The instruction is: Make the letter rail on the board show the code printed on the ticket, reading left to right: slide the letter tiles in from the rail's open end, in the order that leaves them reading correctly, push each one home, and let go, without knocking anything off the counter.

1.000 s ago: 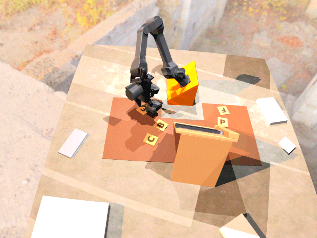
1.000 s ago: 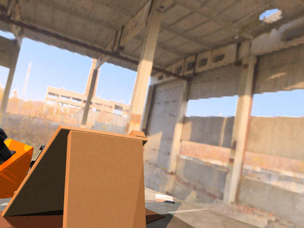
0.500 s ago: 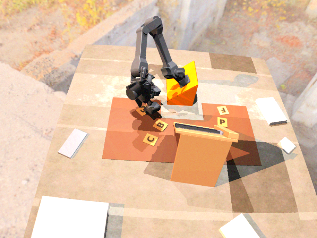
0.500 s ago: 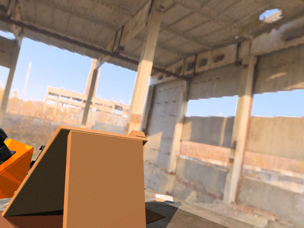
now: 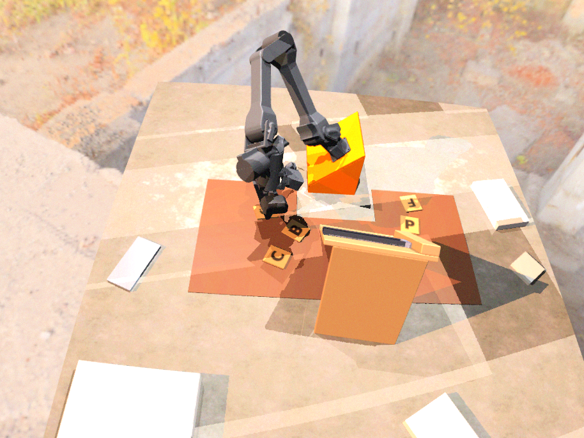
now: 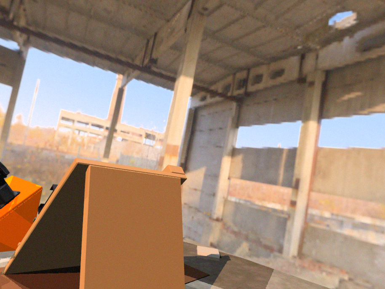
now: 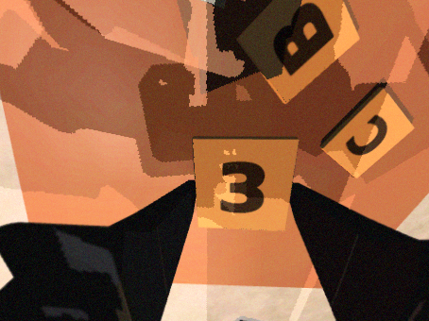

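The white ticket lies 20 cm to the left of my gripper tip, 13 cm ahead of it and 6 cm above it. Round my gripper tip: orange mat 20 cm to the left, 5 cm below, 3 cm ahead; then grey slab 35 cm to the right, 11 cm ahead, 5 cm below.
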